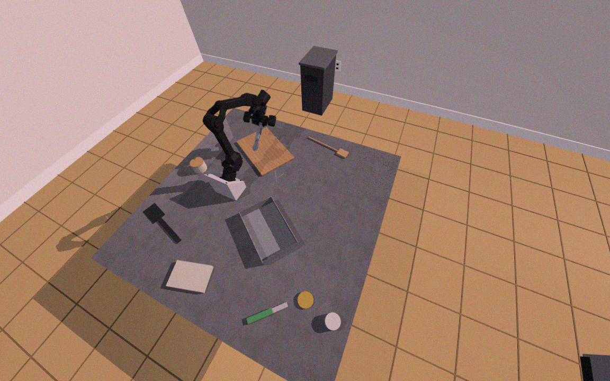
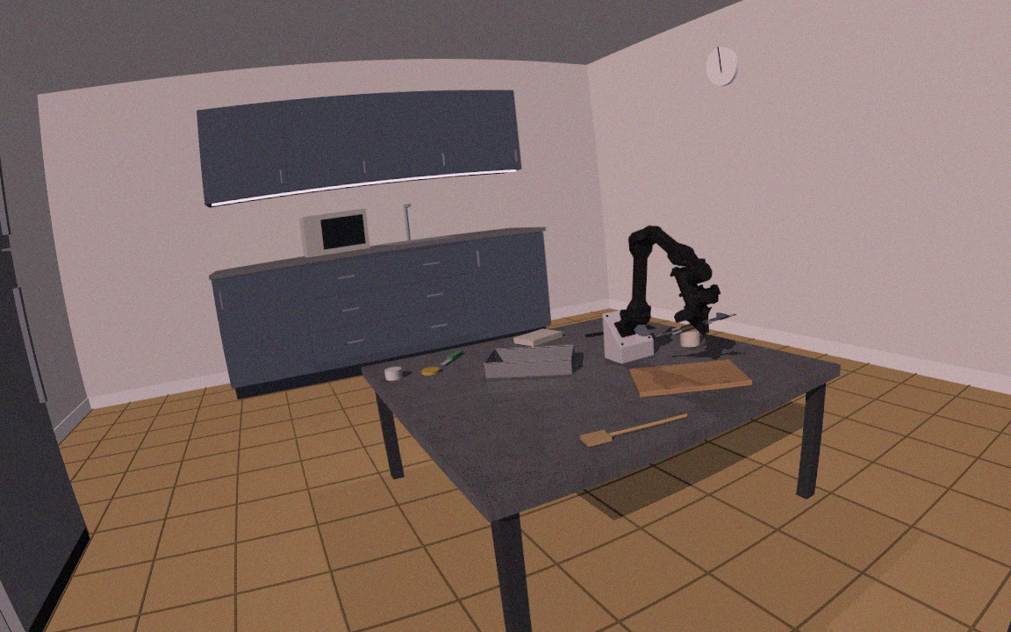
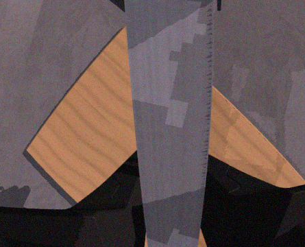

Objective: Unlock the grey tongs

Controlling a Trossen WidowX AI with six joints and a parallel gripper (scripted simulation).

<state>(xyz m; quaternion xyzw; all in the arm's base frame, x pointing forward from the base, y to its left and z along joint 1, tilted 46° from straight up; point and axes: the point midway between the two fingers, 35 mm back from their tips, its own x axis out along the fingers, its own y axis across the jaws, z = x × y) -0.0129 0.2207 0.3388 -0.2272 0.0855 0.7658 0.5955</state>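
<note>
Right now the wooden board is 20 mm ahead of my gripper tip, 60 mm to the right of it and 150 mm below it. From my gripper tip the other things lie so: wood-topped jar: 270 mm behind, 360 mm to the right, 120 mm below; then black spatula: 230 mm behind, 750 mm to the right, 150 mm below; then grey roasting tin: 340 mm ahead, 540 mm to the right, 130 mm below.
</note>
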